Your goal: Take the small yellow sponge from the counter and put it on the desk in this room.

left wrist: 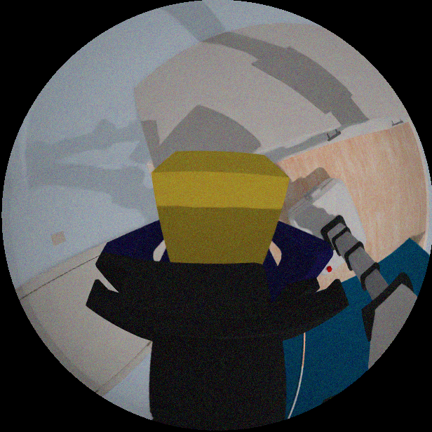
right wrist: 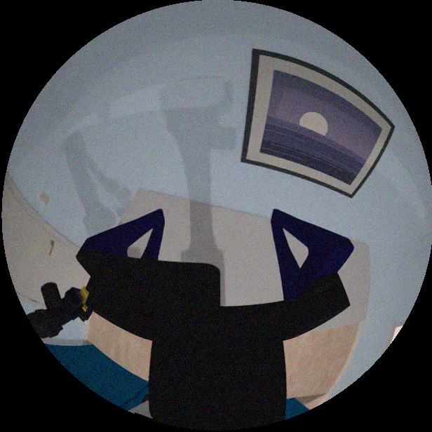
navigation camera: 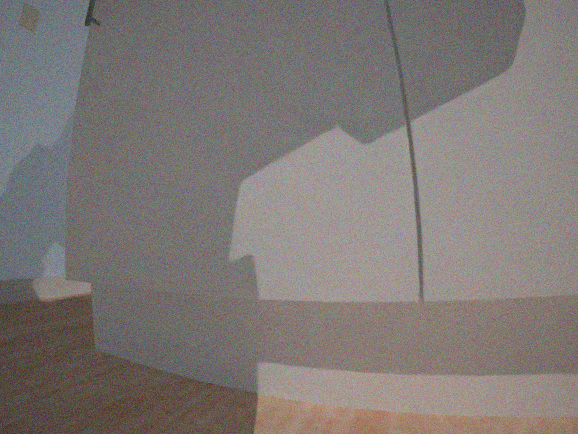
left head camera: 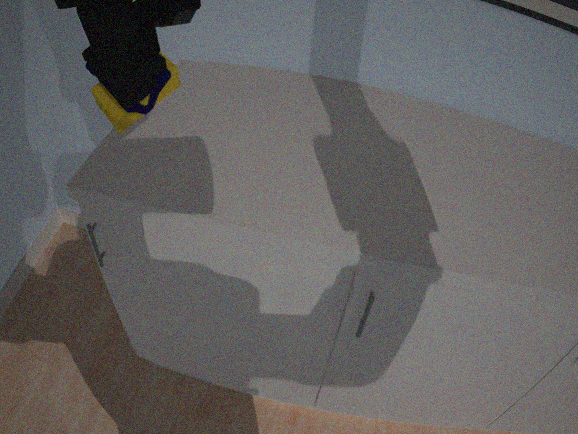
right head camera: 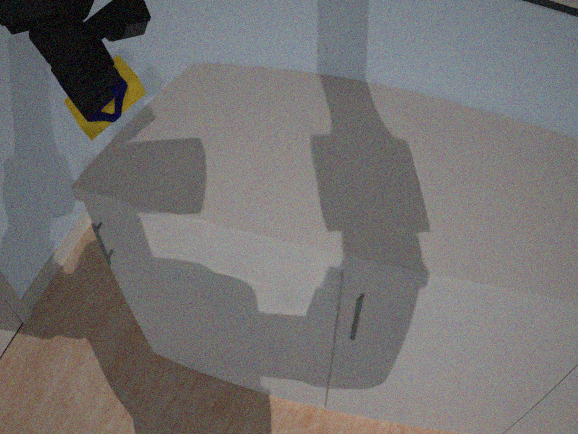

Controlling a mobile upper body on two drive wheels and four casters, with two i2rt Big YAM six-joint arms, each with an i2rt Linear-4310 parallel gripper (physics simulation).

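Frame: origin at the left arm's base, x up, y back, z right, level; metres.
Seen in the pictures: left gripper, between the fingertips: (left head camera: 135,97) (right head camera: 107,106).
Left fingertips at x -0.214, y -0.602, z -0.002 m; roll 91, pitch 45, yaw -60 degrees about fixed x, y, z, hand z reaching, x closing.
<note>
Offsets run from my left fingertips to a thing's middle. "*": to the spot under its first point. Level surfaces: height alone.
The small yellow sponge @(dx +0.021, dy +0.009, dz +0.003 m) (left head camera: 114,111) (right head camera: 132,85) (left wrist: 220,190) (right wrist: 84,296) is held between the dark blue fingers of my left gripper (left head camera: 137,107) (right head camera: 105,118) (left wrist: 216,215), which is shut on it. In both head views it hangs at the upper left, by the left edge of a pale cabinet top @(dx -0.285 m) (left head camera: 260,175) (right head camera: 260,175) (left wrist: 185,75) (right wrist: 240,235); its height above that top is hard to tell. Whether this furniture is the desk or the counter, I cannot tell. My right gripper (right wrist: 217,214) is wide open, with nothing between its fingers.
The cabinet front @(* dx -0.979, dy -0.039, dz +0.248 m) (navigation camera: 325,240) fills much of the navigation view. A pale blue wall (left head camera: 450,65) stands behind it, with a framed picture (right wrist: 314,122). A door (left wrist: 75,320) and a teal surface (left wrist: 325,320) (right wrist: 90,365) show too. Wooden floor @(dx -1.196 m) (left head camera: 50,380) lies at lower left.
</note>
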